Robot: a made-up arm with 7 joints.
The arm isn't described. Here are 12 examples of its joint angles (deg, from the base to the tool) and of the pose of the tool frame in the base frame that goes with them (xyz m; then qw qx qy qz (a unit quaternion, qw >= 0)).
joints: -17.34 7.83 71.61 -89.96 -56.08 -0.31 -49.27
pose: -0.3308 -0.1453 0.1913 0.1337 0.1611 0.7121 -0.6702
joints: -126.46 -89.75 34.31 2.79 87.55 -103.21 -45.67
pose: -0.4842 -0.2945 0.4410 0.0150 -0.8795 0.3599 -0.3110
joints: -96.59 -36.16 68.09 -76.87 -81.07 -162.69 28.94
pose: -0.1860 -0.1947 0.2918 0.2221 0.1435 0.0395 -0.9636
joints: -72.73 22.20 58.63 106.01 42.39 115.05 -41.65
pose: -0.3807 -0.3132 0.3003 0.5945 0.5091 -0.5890 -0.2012
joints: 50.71 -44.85 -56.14 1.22 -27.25 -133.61 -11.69
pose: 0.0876 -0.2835 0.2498 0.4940 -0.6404 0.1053 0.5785
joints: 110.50 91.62 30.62 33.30 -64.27 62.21 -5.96
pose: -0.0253 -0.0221 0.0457 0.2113 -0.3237 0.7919 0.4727
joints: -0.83 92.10 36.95 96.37 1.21 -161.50 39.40
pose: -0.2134 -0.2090 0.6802 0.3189 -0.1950 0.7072 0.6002
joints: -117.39 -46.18 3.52 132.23 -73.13 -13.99 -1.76
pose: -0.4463 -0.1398 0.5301 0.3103 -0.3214 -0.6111 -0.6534
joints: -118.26 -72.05 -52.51 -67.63 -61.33 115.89 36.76
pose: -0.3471 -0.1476 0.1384 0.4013 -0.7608 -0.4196 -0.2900
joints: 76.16 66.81 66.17 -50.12 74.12 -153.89 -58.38
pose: 0.1207 0.0378 0.4263 0.2898 -0.3537 -0.6536 0.6031
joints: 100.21 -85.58 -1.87 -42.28 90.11 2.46 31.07
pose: 0.0825 -0.3527 -0.0044 0.8111 0.3962 0.2984 -0.3100
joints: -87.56 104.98 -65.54 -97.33 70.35 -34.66 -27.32
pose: -0.0461 0.2046 0.3108 0.9752 0.0602 -0.1012 0.1876
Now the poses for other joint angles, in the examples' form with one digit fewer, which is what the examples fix.
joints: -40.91 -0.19 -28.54 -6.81 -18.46 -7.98 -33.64
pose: -0.248 -0.245 0.776 0.028 0.592 -0.029 0.805
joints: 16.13 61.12 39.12 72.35 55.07 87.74 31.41
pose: -0.217 -0.236 0.568 0.978 0.185 -0.085 -0.036
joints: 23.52 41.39 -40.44 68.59 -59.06 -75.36 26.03
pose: 0.048 0.016 0.260 0.526 -0.497 -0.279 0.632
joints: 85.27 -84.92 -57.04 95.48 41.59 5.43 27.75
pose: 0.218 -0.320 0.255 0.030 -0.834 0.539 -0.117
